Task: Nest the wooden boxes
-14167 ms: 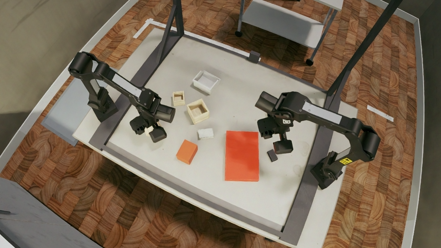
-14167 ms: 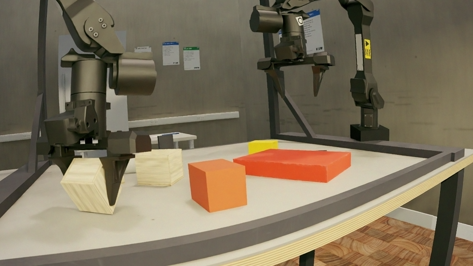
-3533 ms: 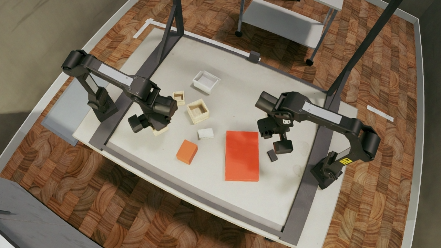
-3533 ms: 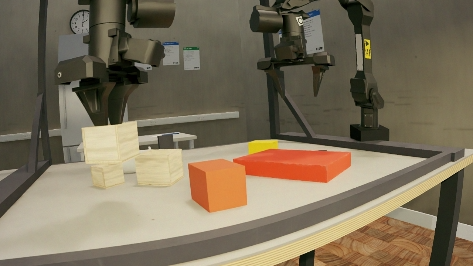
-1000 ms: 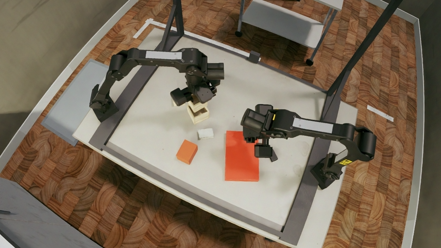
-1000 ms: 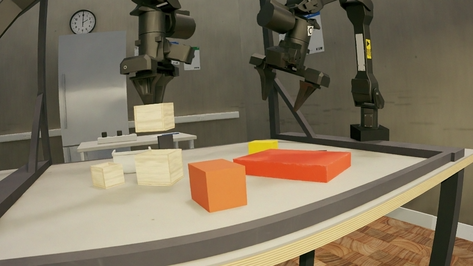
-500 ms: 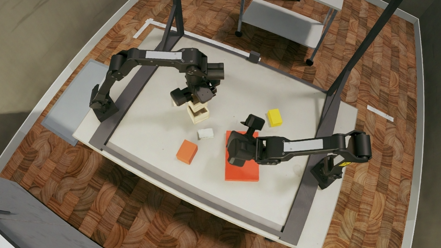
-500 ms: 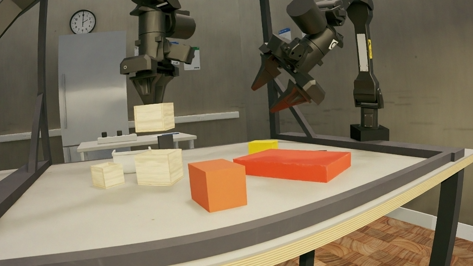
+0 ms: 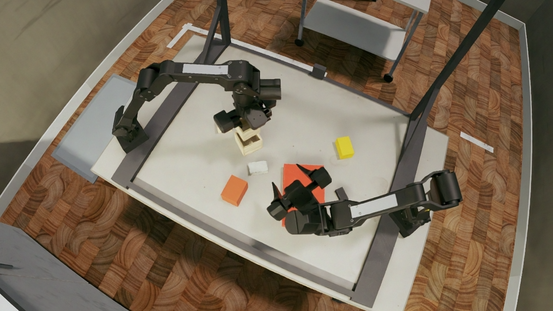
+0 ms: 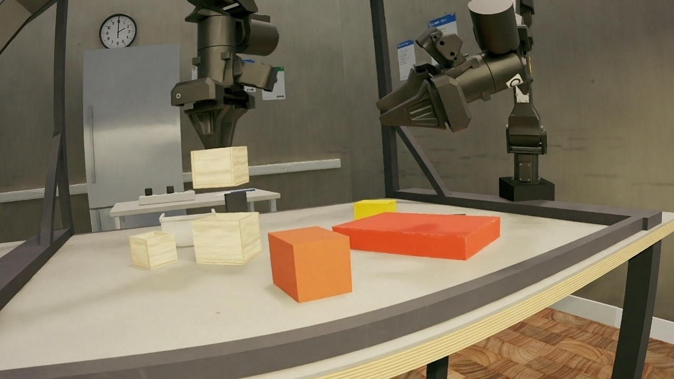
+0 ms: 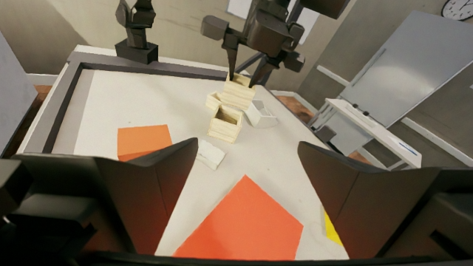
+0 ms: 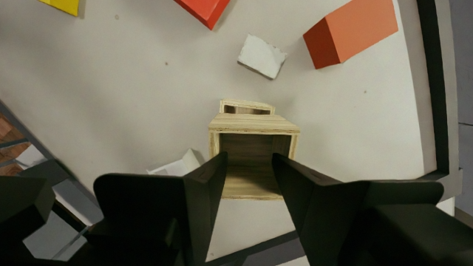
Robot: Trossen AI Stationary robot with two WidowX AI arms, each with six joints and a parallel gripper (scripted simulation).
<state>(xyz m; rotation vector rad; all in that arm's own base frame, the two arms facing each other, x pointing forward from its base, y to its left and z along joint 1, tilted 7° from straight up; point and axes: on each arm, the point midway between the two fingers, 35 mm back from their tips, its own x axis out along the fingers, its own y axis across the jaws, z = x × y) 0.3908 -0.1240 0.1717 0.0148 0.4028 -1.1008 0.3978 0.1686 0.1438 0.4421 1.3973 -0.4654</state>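
My right gripper is now 5 cm above the medium wooden box. From my right hand the other things lie so: small wooden box (16 cm below, 11 cm to the right, 4 cm behind); then white tray (17 cm behind, 15 cm below, 1 cm to the right); then largest wooden box (16 cm below).
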